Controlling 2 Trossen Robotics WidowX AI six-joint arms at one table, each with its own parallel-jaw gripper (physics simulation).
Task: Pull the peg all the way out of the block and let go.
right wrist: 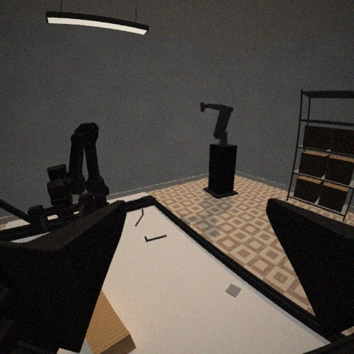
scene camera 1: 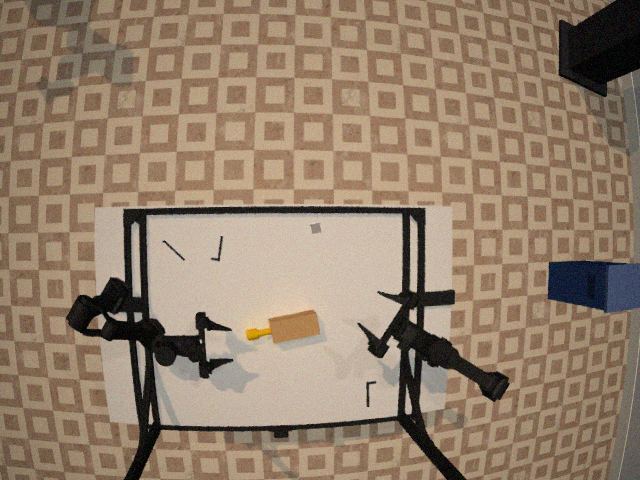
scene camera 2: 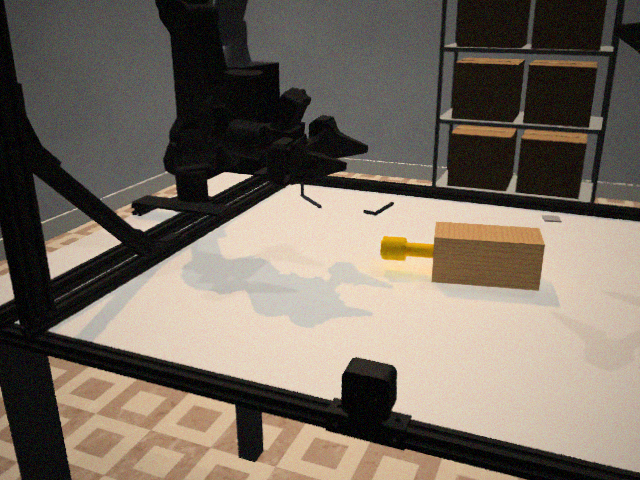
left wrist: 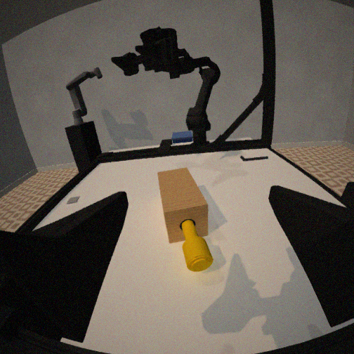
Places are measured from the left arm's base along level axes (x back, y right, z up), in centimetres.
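Pixels of known places: left gripper, between the fingertips: [scene camera 1: 232,345] [scene camera 2: 357,157]; right gripper, between the fingertips: [scene camera 1: 367,307] [scene camera 2: 634,29]; left arm's base, origin of its link: [scene camera 1: 118,290] [scene camera 2: 192,200].
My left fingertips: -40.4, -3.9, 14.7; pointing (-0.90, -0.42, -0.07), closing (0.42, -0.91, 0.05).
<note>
For each thing: its top centre in the pictures, then the offset to it from my left fingertips, as dx, dy, dz. "*": a spot on its surface instead.
- wooden block, centre of its top: [scene camera 2: 487,232] [scene camera 1: 294,328] -16.0, -10.4, -9.8
- yellow peg, centre of its top: [scene camera 2: 425,239] [scene camera 1: 266,332] -8.9, -5.3, -11.5
- small grey square, a spot on its surface: [scene camera 2: 551,219] [scene camera 1: 316,231] * -10.3, -40.6, -16.4
A wooden block [scene camera 1: 294,326] [scene camera 2: 486,257] [left wrist: 183,202] [right wrist: 111,327] lies on the table. A yellow peg [scene camera 1: 252,334] [scene camera 2: 394,248] [left wrist: 197,255] sticks out of its left end in both scene views, with its thick head and part of its thin shaft showing; the rest is hidden in the block. My left gripper [scene camera 1: 232,345] [scene camera 2: 356,157] [left wrist: 199,195] is open and empty, above the table to the left of the peg's head, with its fingers pointing toward the peg. My right gripper [scene camera 1: 368,308] [right wrist: 198,206] is open and empty, to the right of the block and apart from it.
A black frame [scene camera 1: 273,210] [scene camera 2: 206,387] edges the table, with a black box-shaped device [scene camera 2: 369,387] on its near bar. A small grey square [scene camera 1: 315,228] [scene camera 2: 551,219] [right wrist: 233,290] and thin black marks [scene camera 1: 220,249] [scene camera 2: 379,208] [right wrist: 155,238] lie on the table.
</note>
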